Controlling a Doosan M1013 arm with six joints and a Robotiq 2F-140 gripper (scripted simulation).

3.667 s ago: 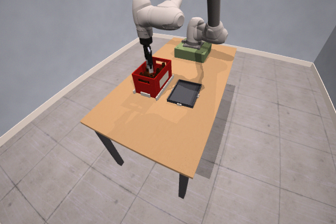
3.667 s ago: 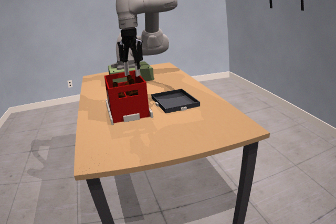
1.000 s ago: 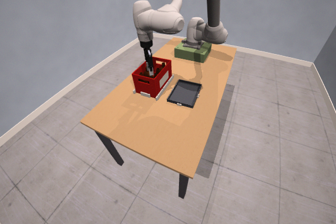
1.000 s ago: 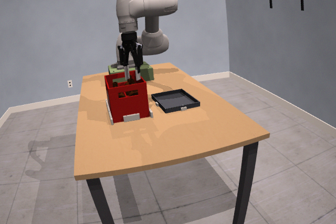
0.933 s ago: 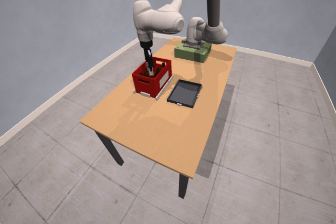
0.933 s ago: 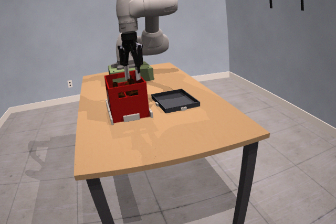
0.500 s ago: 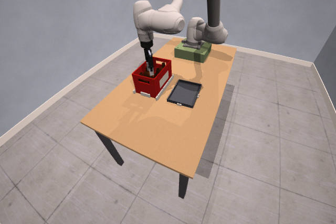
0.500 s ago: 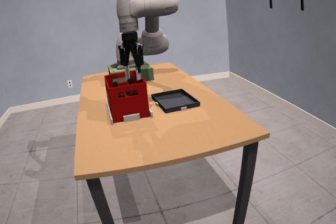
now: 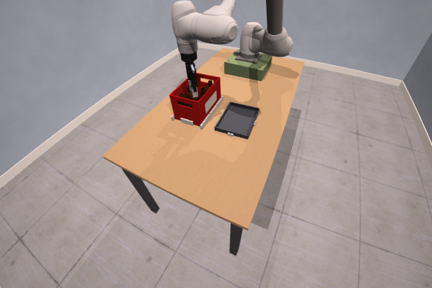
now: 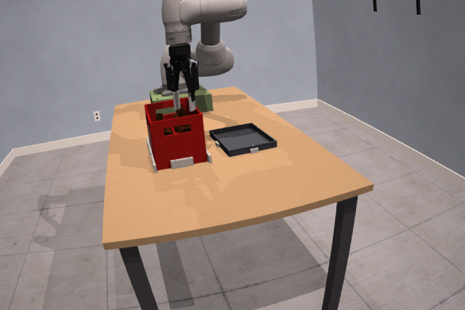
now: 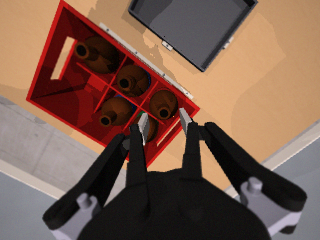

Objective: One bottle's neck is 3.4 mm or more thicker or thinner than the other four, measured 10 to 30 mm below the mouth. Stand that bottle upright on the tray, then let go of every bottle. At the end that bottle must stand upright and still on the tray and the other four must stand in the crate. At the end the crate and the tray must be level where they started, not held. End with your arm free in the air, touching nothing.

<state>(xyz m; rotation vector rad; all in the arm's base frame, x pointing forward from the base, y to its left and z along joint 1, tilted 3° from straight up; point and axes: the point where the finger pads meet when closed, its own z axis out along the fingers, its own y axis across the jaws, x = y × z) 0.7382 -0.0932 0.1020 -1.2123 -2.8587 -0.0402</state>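
The glass bottle is 13 cm below my hand and 8 cm to the right of it. Also, from my hand: dark grey tray (22 cm to the left, 20 cm below, 8 cm behind); then red crate (13 cm below, 9 cm behind, 4 cm to the right).
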